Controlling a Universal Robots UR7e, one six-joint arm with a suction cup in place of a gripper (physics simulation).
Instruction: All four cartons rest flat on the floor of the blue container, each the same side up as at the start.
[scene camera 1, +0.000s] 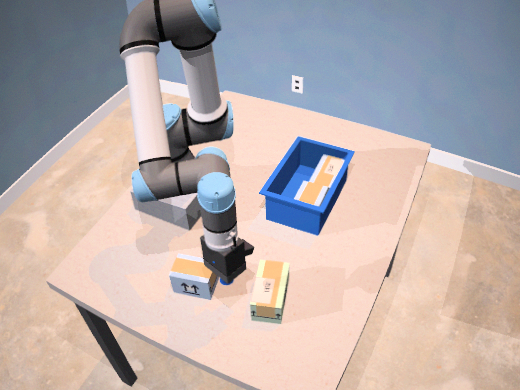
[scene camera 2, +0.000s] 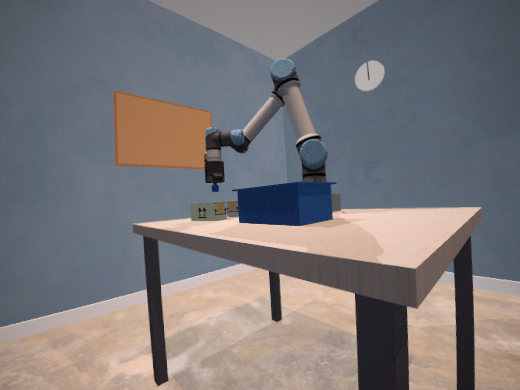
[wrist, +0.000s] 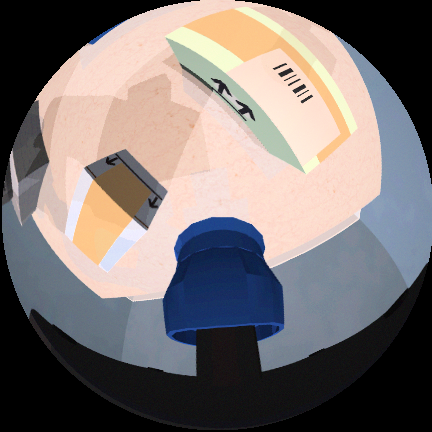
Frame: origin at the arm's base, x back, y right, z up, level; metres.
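Where they show: hand, tool point: (scene camera 2: 215, 191) (wrist: 219, 255).
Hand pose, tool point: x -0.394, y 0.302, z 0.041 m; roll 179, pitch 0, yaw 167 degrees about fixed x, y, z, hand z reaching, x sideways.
After its pixels a point has its place.
My suction cup (scene camera 1: 227, 281) @[y 0.302, x -0.394, z 0.041 m] (scene camera 2: 215, 188) (wrist: 223, 280) holds no carton and hangs above the table between two cartons, a little above their tops. A green carton (scene camera 1: 270, 287) @[y 0.239, x -0.481, z -0.010 m] (scene camera 2: 208, 211) @[y 0.177, x -0.497, z -0.049 m] (wrist: 260, 90) @[y 0.245, x -0.447, z -0.010 m] with orange tape and a label on top stands on the table, up arrows on its sides. A pale blue-grey carton (scene camera 1: 192, 280) @[y 0.318, x -0.291, z -0.013 m] (scene camera 2: 233, 207) @[y 0.262, x -0.319, z -0.043 m] (wrist: 116, 205) @[y 0.276, x -0.322, z -0.010 m] with orange tape stands on the table, arrows up, partly hidden by the tool in scene camera 1. Two white cartons (scene camera 1: 330, 167) @[y -0.252, x -0.425, z -0.001 m] (scene camera 1: 312, 193) @[y -0.113, x -0.427, z 0.002 m] with orange tape lie end to end inside the blue container (scene camera 1: 292, 221) @[y -0.037, x -0.400, z -0.062 m] (scene camera 2: 270, 205) @[y -0.207, x -0.472, z -0.031 m], along its right wall.
The wooden table (scene camera 1: 165, 325) @[y 0.440, x -0.272, z -0.090 m] (scene camera 2: 400, 235) @[y -0.585, x -0.496, z -0.090 m] carries everything. A grey base block (scene camera 1: 167, 212) @[y 0.129, x -0.056, z -0.042 m] under the arm stands left of the container. The container's raised walls stand between its inside and the two cartons on the table.
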